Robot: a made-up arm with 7 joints. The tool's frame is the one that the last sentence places.
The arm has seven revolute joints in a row. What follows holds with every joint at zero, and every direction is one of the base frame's. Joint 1 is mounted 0.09 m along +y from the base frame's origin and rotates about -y. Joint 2 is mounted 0.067 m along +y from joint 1 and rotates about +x. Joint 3 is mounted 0.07 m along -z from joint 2 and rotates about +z. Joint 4 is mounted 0.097 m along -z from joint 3 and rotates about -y. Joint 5 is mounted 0.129 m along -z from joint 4 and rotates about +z. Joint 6 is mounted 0.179 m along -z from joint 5 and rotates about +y. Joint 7 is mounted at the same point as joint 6 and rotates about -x. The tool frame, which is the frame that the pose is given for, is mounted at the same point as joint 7; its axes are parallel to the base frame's.
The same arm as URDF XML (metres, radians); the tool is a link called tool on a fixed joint. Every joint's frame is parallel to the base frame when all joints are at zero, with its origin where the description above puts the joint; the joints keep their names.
<robot name="arm">
<joint name="tool_joint" type="fixed"><parent link="link7"/><child link="tool"/><origin xyz="0 0 0" rpy="0 0 0"/></joint>
<joint name="joint 7" type="continuous"><parent link="link6"/><child link="link7"/><origin xyz="0 0 0" rpy="0 0 0"/><axis xyz="-1 0 0"/></joint>
<joint name="joint 6" type="continuous"><parent link="link5"/><child link="link6"/><origin xyz="0 0 -0.179" rpy="0 0 0"/><axis xyz="0 1 0"/></joint>
<joint name="joint 5" type="continuous"><parent link="link4"/><child link="link5"/><origin xyz="0 0 -0.129" rpy="0 0 0"/><axis xyz="0 0 1"/></joint>
<joint name="joint 4" type="continuous"><parent link="link3"/><child link="link4"/><origin xyz="0 0 -0.097" rpy="0 0 0"/><axis xyz="0 -1 0"/></joint>
<joint name="joint 3" type="continuous"><parent link="link2"/><child link="link3"/><origin xyz="0 0 -0.07" rpy="0 0 0"/><axis xyz="0 0 1"/></joint>
<joint name="joint 2" type="continuous"><parent link="link1"/><child link="link2"/><origin xyz="0 0.067 0" rpy="0 0 0"/><axis xyz="1 0 0"/></joint>
<joint name="joint 1" type="continuous"><parent link="base_link"/><child link="link1"/><origin xyz="0 0.09 0" rpy="0 0 0"/><axis xyz="0 -1 0"/></joint>
<link name="base_link"/>
<link name="link1"/>
<link name="link2"/>
<link name="link3"/>
<link name="link4"/>
<link name="link5"/>
<link name="link6"/>
<link name="link7"/>
<link name="tool"/>
</robot>

